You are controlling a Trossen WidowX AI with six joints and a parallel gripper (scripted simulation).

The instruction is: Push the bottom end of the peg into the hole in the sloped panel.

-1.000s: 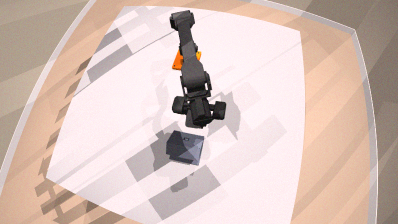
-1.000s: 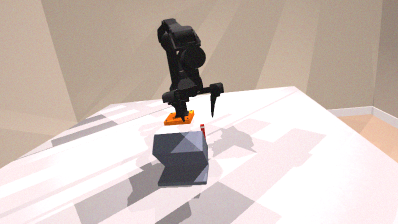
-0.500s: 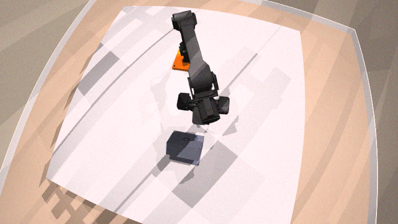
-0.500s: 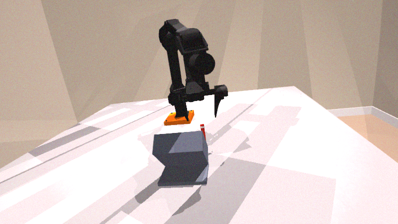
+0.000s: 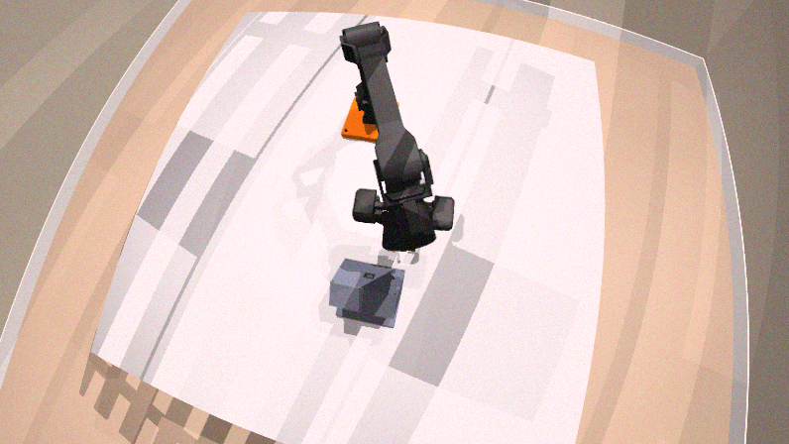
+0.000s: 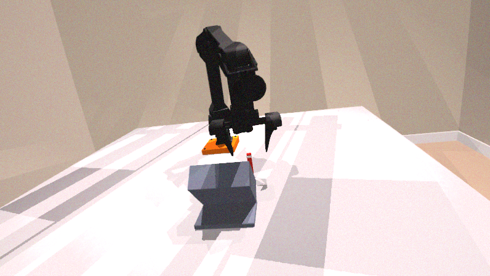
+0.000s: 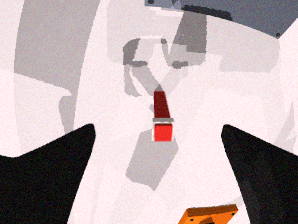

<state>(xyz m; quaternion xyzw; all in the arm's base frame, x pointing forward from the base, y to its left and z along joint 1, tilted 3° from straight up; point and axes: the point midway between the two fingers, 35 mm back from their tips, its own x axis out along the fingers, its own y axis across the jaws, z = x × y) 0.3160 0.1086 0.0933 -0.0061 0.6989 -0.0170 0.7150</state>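
Now: the red peg 2 cm below my gripper tip. From my gripper tip the other things lie so: flat foot: 16 cm ahead, 6 cm to the right, 8 cm below; sloped panel: 14 cm ahead, 6 cm to the right, 1 cm below.
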